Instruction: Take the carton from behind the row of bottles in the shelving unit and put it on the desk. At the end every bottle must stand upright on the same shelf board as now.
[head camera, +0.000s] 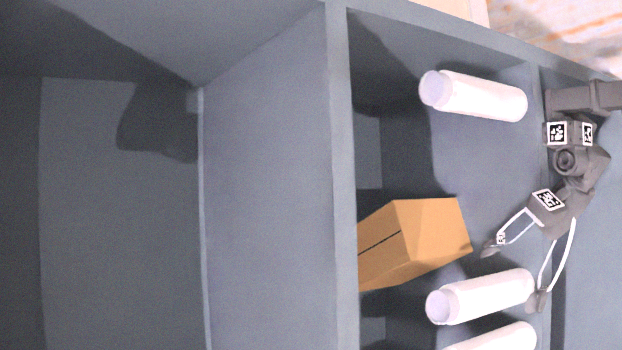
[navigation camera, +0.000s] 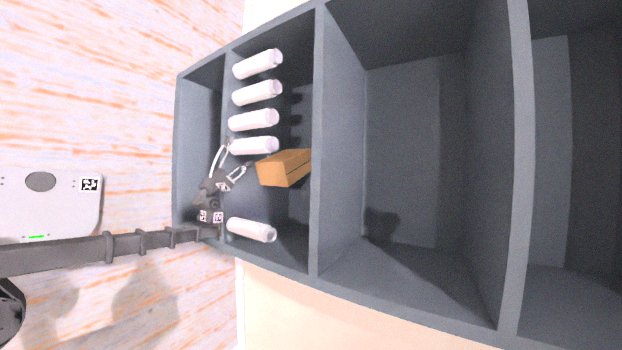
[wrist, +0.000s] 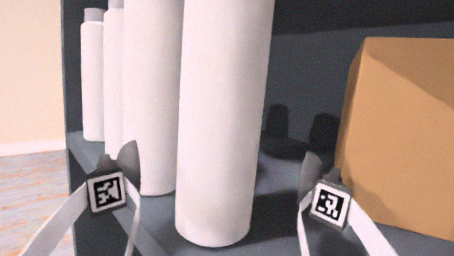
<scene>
my gripper: head camera; navigation camera 242, 149; wrist
carton: head camera; navigation camera; wrist 387, 150
same spot on my gripper: (head camera: 536, 301) = (wrist: 118, 166)
same spot on carton: (navigation camera: 284, 168) = (head camera: 405, 246)
</scene>
